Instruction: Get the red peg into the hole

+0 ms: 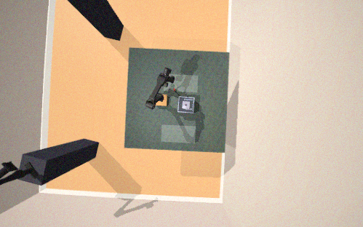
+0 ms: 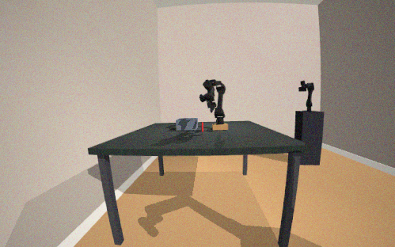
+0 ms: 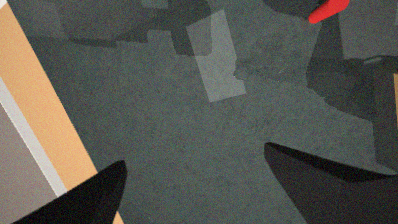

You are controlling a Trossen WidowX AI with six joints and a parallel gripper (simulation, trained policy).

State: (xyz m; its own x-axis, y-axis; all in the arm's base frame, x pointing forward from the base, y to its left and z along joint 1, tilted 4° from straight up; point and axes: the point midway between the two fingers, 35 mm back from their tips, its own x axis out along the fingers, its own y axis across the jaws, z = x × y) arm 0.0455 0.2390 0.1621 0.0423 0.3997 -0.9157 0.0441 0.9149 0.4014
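Now: the red peg 9 cm ahead of my gripper tip, 10 cm to the right of it and 15 cm below it. The rest, counted from my gripper tip: plate 27 cm ahead, 25 cm to the right, 14 cm below; grey box 27 cm ahead, 25 cm to the right, 16 cm below.
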